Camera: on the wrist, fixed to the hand. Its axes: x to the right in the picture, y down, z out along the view.
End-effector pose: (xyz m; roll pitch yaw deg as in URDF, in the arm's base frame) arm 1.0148 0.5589 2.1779 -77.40 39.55 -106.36
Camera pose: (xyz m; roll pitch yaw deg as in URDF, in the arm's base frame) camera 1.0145 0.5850 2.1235 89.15 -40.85 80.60
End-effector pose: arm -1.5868 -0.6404 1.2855 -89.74 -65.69 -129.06
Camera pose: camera -1.6377 -0.6717 1.2769 115.47 62.70 61.48
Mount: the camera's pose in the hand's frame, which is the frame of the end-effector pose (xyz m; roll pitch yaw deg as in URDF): 0.0154 0.0548 -0.0201 16.35 4.80 -177.38
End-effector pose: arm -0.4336 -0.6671 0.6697 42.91 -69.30 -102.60
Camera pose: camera -0.3777 -0.6635 0.6921 -31.51 74.54 72.32
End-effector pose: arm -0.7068 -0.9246 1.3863 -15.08 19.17 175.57
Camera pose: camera -0.7140 -0.9719 1.3494 30.17 -15.17 -0.52
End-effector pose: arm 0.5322 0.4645 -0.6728 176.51 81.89 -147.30
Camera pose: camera 0.4820 0.4958 -0.6847 -120.58 -85.48 -7.19
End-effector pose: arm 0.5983 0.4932 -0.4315 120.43 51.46 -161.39
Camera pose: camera 0.5433 0.4857 -0.4078 -97.34 -51.31 9.85
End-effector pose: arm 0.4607 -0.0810 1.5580 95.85 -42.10 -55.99
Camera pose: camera 0.4578 -0.0510 1.6103 -84.40 44.00 116.99
